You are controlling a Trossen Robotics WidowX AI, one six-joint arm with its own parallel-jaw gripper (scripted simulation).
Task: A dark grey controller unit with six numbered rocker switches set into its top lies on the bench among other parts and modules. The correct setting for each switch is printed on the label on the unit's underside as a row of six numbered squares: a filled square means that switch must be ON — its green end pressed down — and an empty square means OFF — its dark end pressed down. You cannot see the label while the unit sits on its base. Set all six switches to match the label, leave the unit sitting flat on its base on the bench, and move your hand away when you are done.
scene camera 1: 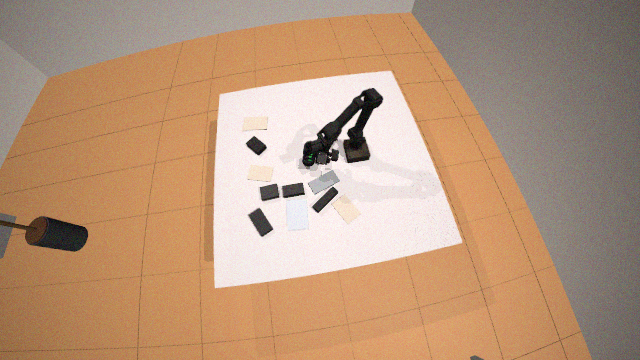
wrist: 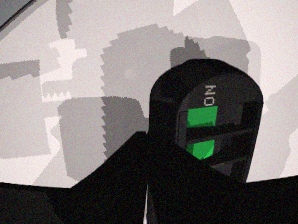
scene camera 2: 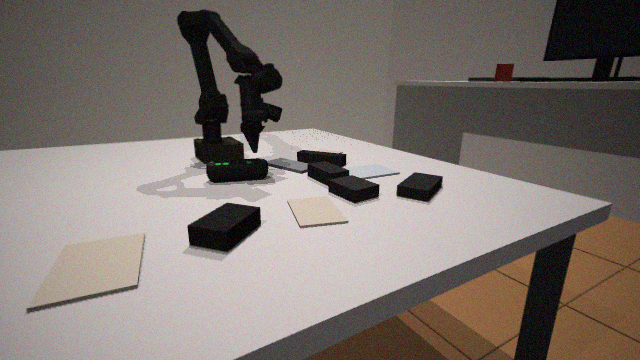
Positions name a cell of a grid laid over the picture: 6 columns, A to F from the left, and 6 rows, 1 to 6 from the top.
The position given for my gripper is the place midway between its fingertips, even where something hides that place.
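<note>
Visible in the scene: a dark block (scene camera 2: C4), a thin beige piece (scene camera 2: C4) and a thin beige piece (scene camera 2: A5). The dark block is out of frame in the wrist view. My gripper (scene camera 2: C3), shut and holding nothing, is visible in the wrist view (wrist: C4) too.
</note>
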